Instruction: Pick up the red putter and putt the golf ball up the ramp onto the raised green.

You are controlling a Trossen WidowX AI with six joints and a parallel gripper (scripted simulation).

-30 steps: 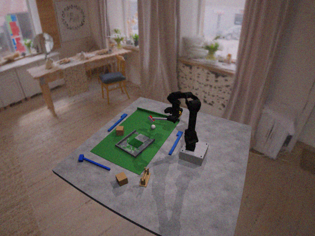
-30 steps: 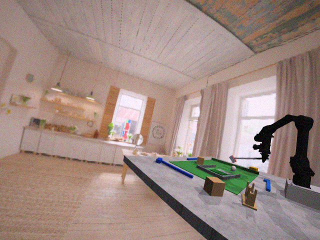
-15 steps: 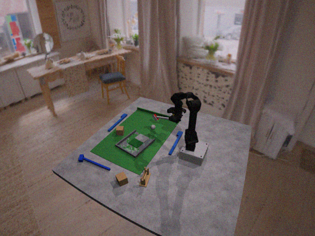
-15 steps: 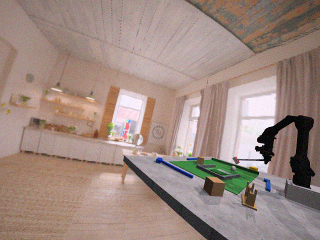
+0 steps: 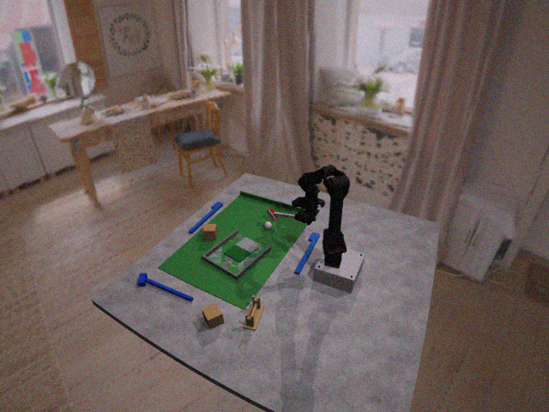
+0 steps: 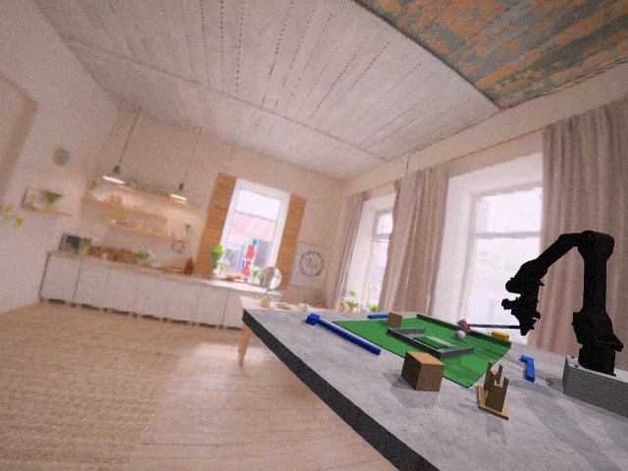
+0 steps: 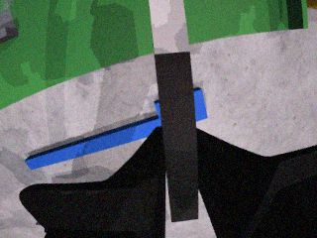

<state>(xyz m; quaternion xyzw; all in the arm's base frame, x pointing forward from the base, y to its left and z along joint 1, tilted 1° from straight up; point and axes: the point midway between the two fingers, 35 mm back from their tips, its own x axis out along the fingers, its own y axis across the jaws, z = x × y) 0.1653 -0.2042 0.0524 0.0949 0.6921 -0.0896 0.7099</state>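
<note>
Right now the red putter is 11 cm ahead of my gripper tip and 3 cm to the right of it. From my gripper tip the other things lie so: wooden stand 6 cm ahead, 53 cm to the left, 6 cm below; white golf ball 22 cm ahead, 1 cm to the right, 7 cm below; yellow cube 7 cm ahead, 30 cm to the right, 7 cm below.
</note>
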